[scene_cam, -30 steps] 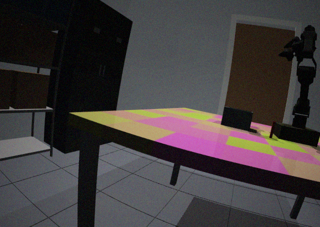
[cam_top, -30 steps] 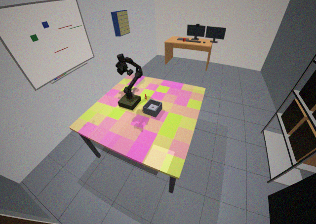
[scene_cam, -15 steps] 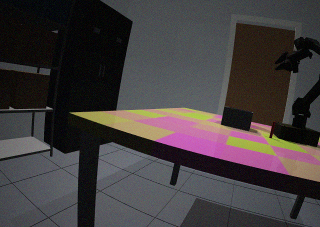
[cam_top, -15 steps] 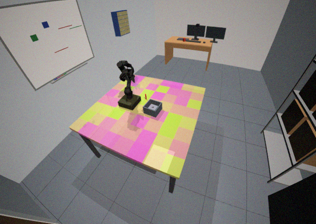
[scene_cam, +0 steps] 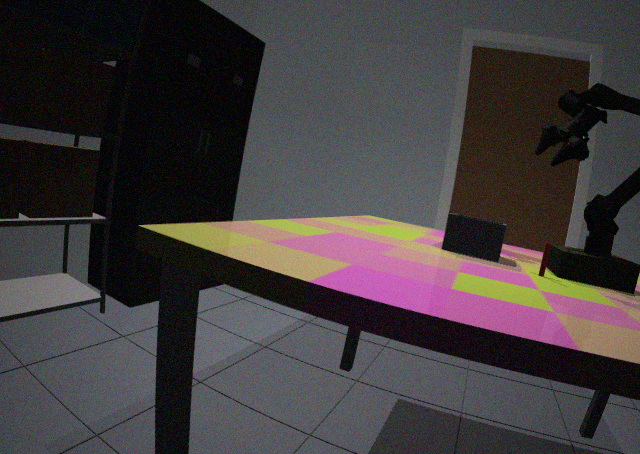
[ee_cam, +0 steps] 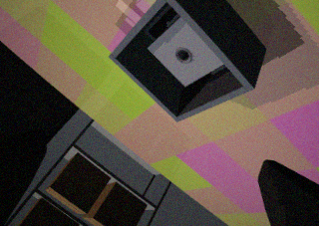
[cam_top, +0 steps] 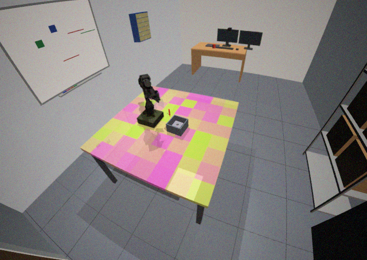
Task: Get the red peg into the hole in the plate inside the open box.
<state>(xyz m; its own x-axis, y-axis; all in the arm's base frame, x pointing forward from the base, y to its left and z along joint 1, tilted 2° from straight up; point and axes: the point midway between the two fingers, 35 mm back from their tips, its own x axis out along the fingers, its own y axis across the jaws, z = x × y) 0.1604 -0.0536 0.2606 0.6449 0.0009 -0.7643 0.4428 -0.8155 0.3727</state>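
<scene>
Right now the red peg is 26 cm below my gripper tip, 18 cm to the left of it and 3 cm behind it. Round my gripper tip: grey box: 27 cm below, 16 cm ahead, 2 cm to the left.
</scene>
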